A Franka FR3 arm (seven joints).
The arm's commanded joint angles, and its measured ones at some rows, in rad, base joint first. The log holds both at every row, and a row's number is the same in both.
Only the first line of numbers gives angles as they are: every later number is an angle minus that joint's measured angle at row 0.
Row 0, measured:
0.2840 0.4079 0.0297 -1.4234 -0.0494 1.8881 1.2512
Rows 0 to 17, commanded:
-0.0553 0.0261 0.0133 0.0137 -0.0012 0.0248 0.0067
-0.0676 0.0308 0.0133 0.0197 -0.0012 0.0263 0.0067
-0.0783 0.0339 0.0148 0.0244 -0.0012 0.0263 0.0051
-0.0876 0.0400 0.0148 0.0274 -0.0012 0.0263 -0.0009
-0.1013 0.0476 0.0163 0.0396 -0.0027 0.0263 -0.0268
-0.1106 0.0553 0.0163 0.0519 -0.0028 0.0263 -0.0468
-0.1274 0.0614 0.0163 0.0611 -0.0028 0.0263 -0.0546
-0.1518 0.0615 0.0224 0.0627 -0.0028 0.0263 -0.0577
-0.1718 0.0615 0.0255 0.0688 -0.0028 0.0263 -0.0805
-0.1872 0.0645 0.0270 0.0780 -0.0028 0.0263 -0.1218
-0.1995 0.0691 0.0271 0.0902 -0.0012 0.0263 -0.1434
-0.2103 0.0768 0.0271 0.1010 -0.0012 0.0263 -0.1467
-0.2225 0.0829 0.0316 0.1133 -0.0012 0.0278 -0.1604
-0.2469 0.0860 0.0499 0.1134 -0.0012 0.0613 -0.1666
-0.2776 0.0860 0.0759 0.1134 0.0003 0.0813 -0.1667
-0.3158 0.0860 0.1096 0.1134 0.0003 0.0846 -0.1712
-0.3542 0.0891 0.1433 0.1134 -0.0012 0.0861 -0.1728
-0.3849 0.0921 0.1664 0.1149 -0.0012 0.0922 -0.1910
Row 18, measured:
-0.2959 0.0656 0.0952 0.0847 -0.0001 0.0692 -0.1441
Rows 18 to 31, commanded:
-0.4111 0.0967 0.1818 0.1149 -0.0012 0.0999 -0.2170
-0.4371 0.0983 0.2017 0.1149 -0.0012 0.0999 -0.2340
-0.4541 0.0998 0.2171 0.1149 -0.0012 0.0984 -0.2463
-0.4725 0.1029 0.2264 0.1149 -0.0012 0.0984 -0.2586
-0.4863 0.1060 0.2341 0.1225 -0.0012 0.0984 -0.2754
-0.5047 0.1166 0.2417 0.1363 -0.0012 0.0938 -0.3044
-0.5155 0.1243 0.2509 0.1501 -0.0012 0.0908 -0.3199
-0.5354 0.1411 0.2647 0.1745 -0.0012 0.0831 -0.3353
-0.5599 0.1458 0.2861 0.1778 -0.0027 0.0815 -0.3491
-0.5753 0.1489 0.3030 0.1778 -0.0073 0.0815 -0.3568
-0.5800 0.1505 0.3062 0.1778 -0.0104 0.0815 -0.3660
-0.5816 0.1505 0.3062 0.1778 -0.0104 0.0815 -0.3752
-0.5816 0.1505 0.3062 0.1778 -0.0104 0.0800 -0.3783
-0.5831 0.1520 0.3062 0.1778 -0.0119 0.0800 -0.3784
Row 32, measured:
-0.5579 0.1236 0.2826 0.1417 -0.0002 0.0843 -0.3420
